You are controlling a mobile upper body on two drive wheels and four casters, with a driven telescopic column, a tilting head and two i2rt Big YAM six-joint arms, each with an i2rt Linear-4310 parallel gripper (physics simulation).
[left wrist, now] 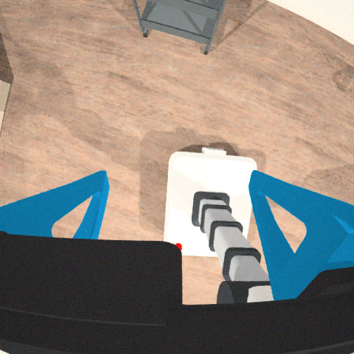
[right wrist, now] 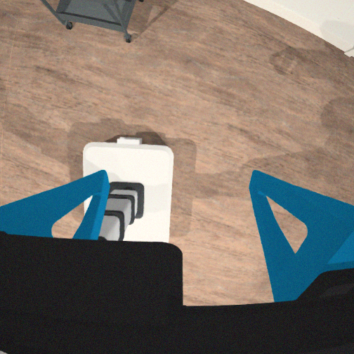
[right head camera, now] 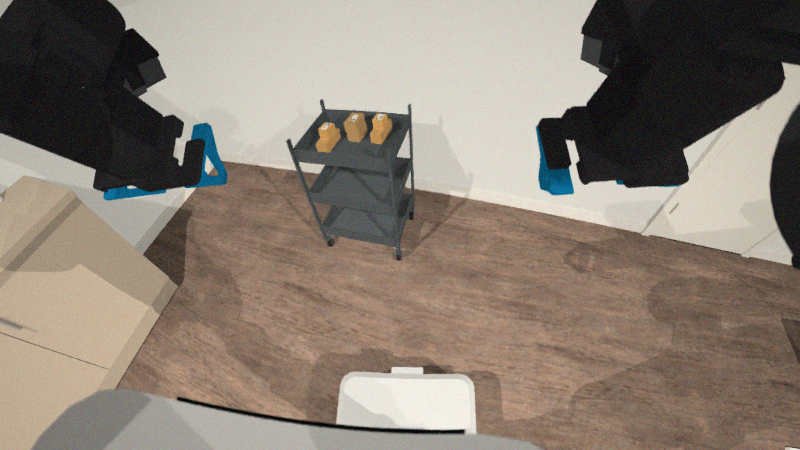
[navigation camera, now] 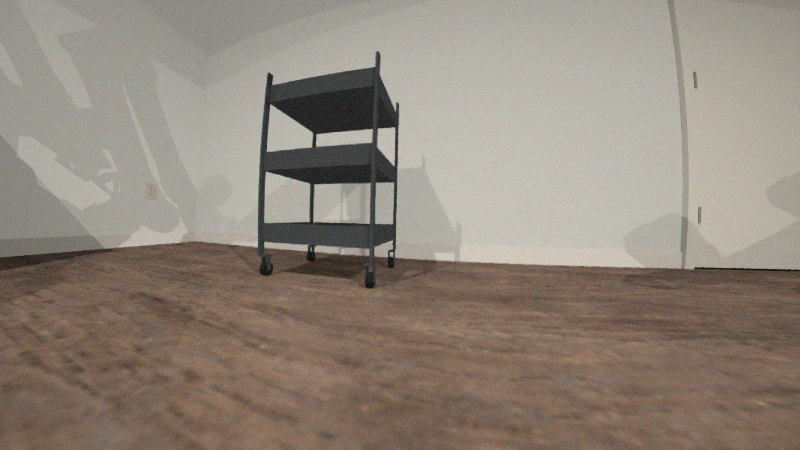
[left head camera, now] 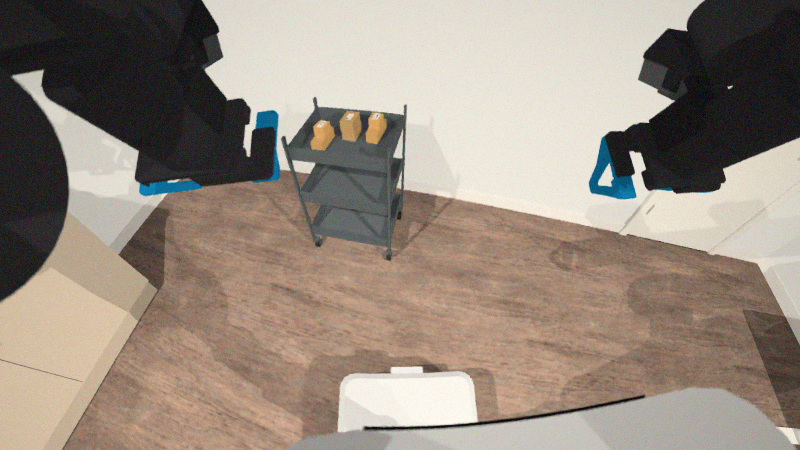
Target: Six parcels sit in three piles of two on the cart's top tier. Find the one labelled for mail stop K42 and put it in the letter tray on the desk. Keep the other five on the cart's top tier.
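Places are measured from the left arm's base along level axes (x ahead, y left, z up), in millimetres.
Pixels of known places: left gripper, fingertip midpoint: (right head camera: 194, 183) (left head camera: 238, 178); right gripper, fingertip midpoint: (right head camera: 580, 180) (left head camera: 621, 185).
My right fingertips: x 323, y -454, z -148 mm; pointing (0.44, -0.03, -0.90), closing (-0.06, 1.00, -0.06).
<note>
Ahead of a thing's pixels: the offset from my right fingertips to its top centre. "spot": to the spot under its first point.
A dark grey three-tier cart @(spot: dx +713, dy +485, dz -559 mm) (left head camera: 341, 158) (right head camera: 346, 158) (navigation camera: 321, 82) stands ahead, near the back wall. On its top tier are three piles of orange-brown parcels: a left pile @(dx +873, dy +585, dz -497 mm) (left head camera: 321, 136) (right head camera: 327, 138), a middle pile @(dx +929, dy +469, dz -499 mm) (left head camera: 350, 126) (right head camera: 355, 127) and a right pile @(dx +925, dy +353, dz -497 mm) (left head camera: 375, 128) (right head camera: 380, 129). The upper parcels carry white labels, too small to read. My left gripper (left wrist: 178, 178) and my right gripper (right wrist: 179, 177) are open and empty, well short of the cart. The desk and letter tray do not show.
A beige cabinet (left head camera: 106, 319) (right head camera: 123, 291) stands at the left of both head views. My white base (left head camera: 408, 397) (right head camera: 405, 397) (left wrist: 200, 172) (right wrist: 127, 165) is at the bottom of the head views. A pale wall stands behind the cart, with a door (navigation camera: 744, 139) at the right.
</note>
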